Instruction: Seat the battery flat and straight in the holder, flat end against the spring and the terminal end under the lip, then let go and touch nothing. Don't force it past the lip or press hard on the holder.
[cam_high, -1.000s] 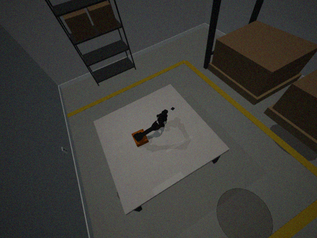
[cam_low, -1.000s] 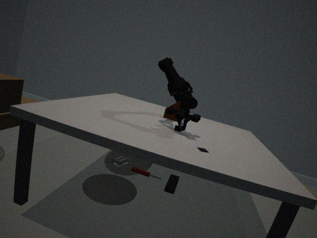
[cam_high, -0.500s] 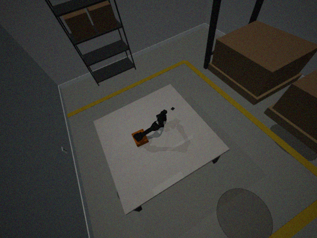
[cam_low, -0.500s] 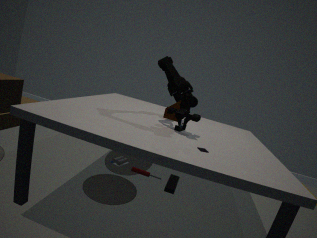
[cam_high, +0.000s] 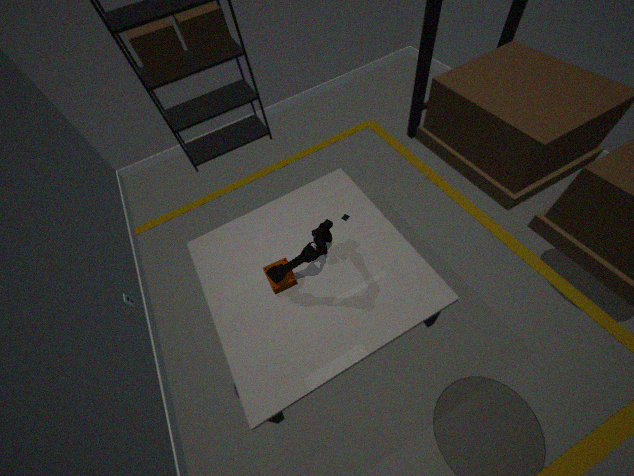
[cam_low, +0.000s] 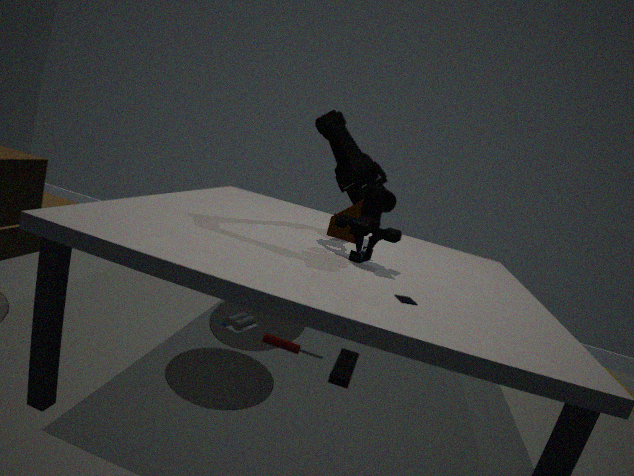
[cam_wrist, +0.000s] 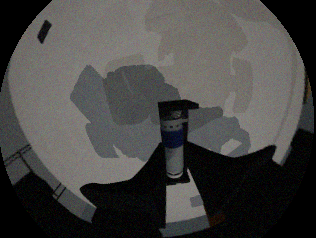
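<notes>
Now: gripper tip 1 cm below the battery. Also, from my gripper tip: dark block (31 cm ahead, 20 cm below, 3 cm to the left); then red screwdriver (29 cm ahead, 20 cm below, 10 cm to the right).
</notes>
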